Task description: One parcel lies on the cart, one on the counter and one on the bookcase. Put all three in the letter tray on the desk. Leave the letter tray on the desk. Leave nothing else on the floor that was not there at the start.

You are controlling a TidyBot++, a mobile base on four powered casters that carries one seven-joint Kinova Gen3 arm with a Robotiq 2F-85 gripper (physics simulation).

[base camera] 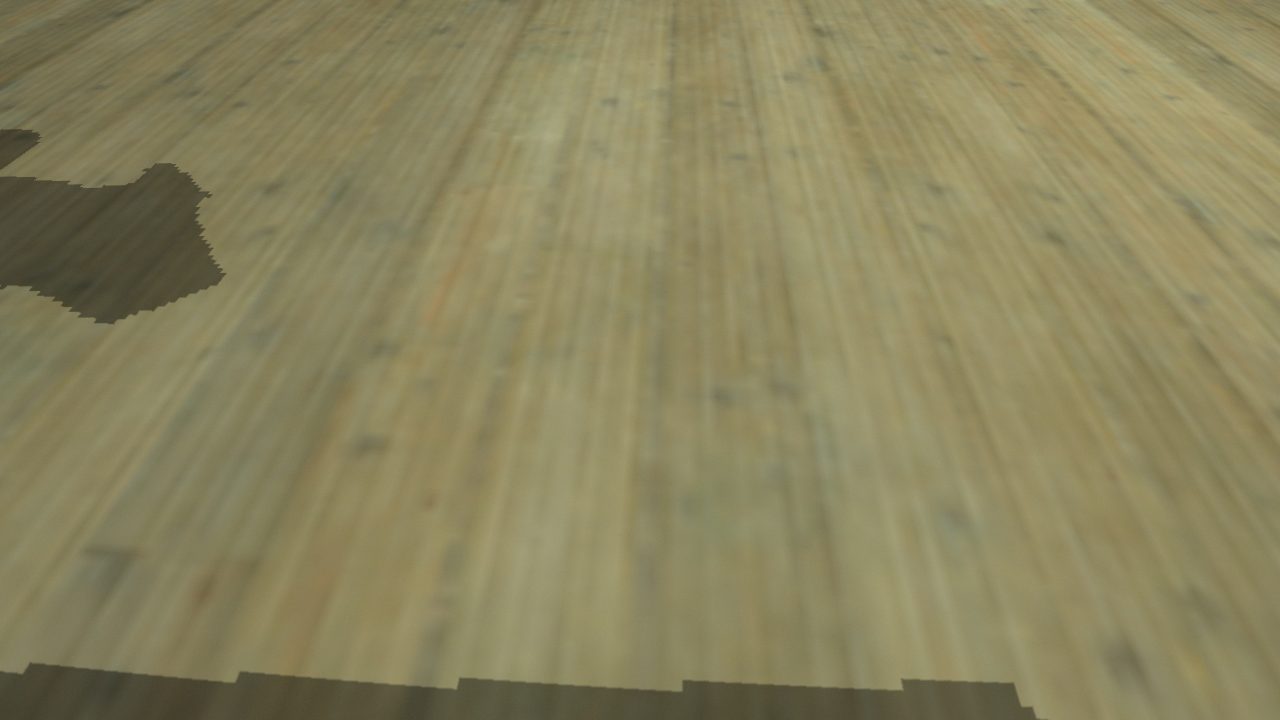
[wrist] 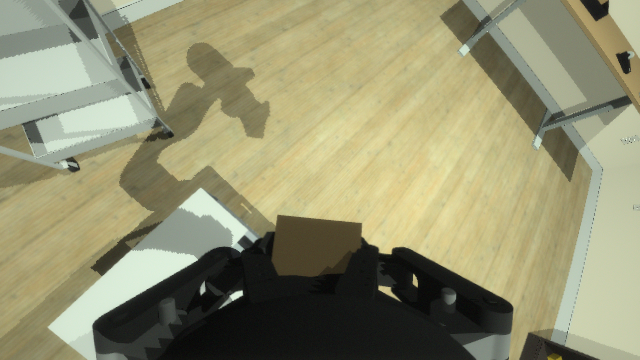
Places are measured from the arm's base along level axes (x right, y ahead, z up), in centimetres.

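Where they show: gripper, fingertip midpoint: [wrist: 310,242].
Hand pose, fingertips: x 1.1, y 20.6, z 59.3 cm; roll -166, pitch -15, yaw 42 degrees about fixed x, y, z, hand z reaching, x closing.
After its pixels a point has its place.
My gripper [wrist: 310,242] @(y 20.6, x 1.1, z 59.4 cm) is shut on a brown box-shaped parcel [wrist: 316,242] @(y 20.3, x 0.0, z 64.3 cm), which sticks out between the fingertips at the lower middle of the wrist view. The grey-white cart [wrist: 60,102] @(y 5.8, x -71.1, z 3.6 cm) stands at the upper left of the wrist view; part of its shelves shows, with no parcel visible on them. A table with a light wood top [wrist: 595,42] @(y 252.2, x 81.8, z 31.4 cm), which looks like the desk, is cut off at the upper right, apart from the gripper. The letter tray, the other parcels and the counter do not show.
My white base [wrist: 145,275] @(y -14.5, x -16.4, z -1.4 cm) is at the lower left. Metal table legs [wrist: 537,137] stand by the right wall. Small black things [wrist: 624,62] @(y 266.5, x 111.6, z 34.2 cm) are at the wood top. A dark piece of furniture with something yellow [wrist: 554,357] @(y 83.0, x 227.2, z -26.7 cm) is cut off at the lower right. The base camera shows wood floor [base camera: 626,358] @(y 47.1, x -0.2, z -39.7 cm) with shadows.
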